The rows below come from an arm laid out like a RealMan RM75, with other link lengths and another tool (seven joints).
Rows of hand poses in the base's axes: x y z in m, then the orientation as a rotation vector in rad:
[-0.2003, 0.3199, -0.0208, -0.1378, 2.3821, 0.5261]
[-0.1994, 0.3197, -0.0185, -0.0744, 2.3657, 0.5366]
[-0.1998, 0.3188, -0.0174, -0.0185, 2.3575, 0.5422]
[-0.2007, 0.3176, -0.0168, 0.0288, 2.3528, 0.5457]
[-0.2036, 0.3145, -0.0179, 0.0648, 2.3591, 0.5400]
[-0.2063, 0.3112, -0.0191, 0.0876, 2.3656, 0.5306]
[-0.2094, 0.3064, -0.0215, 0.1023, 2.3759, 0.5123]
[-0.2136, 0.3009, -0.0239, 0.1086, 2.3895, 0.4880]
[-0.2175, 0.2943, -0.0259, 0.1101, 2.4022, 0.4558]
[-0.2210, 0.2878, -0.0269, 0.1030, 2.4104, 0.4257]
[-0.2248, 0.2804, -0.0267, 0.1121, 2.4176, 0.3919]
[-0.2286, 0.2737, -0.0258, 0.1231, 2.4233, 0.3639]
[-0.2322, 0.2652, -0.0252, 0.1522, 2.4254, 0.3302]
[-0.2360, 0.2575, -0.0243, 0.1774, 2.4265, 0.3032]
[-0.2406, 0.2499, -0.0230, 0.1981, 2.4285, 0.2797]
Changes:
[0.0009, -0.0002, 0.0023, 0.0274, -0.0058, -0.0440]
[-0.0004, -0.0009, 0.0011, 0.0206, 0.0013, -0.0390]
[-0.0009, -0.0012, 0.0006, 0.0162, 0.0038, -0.0330]
[-0.0029, -0.0031, -0.0011, 0.0049, 0.0116, -0.0259]
[-0.0027, -0.0033, -0.0012, -0.0014, 0.0092, -0.0177]
[-0.0031, -0.0048, -0.0024, -0.0104, 0.0103, -0.0140]
[-0.0042, -0.0055, -0.0024, -0.0172, 0.0115, -0.0092]
[-0.0039, -0.0066, -0.0020, -0.0240, 0.0091, -0.0082]
[-0.0035, -0.0065, -0.0010, -0.0242, 0.0039, -0.0022]
[-0.0038, -0.0074, 0.0002, -0.0225, 0.0054, -0.0148]
[-0.0038, -0.0067, 0.0009, -0.0177, 0.0050, -0.0147]
[-0.0036, -0.0085, 0.0006, -0.0168, 0.0041, -0.0295]
[-0.0038, -0.0077, 0.0009, -0.0129, 0.0034, -0.0250]
[-0.0046, -0.0076, 0.0013, -0.0116, 0.0042, -0.0207]

